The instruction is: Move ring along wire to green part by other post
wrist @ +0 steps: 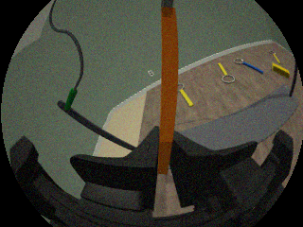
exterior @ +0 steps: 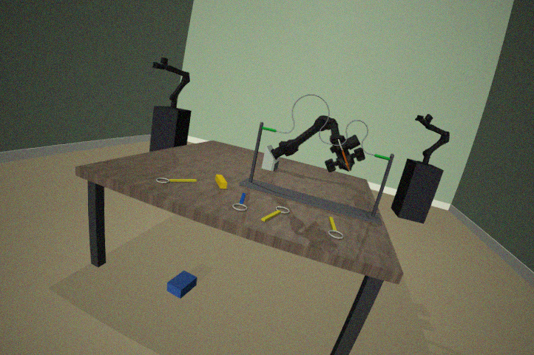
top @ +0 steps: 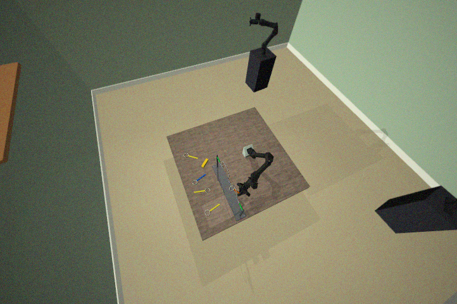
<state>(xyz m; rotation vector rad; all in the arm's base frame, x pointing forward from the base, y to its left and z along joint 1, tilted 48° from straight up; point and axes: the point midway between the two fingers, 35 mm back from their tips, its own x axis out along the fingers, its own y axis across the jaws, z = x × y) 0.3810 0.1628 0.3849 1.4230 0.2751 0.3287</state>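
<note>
My gripper tip is now 1 cm short of the orange-handled ring, 5 cm to the left of it and 7 cm below it. From my gripper tip the other things lie so: blue block (26 cm ahead, 61 cm to the right, 65 cm below); yellow block (10 cm ahead, 55 cm to the right, 17 cm below); blue-handled ring (26 cm ahead, 40 cm to the right, 18 cm below).
</note>
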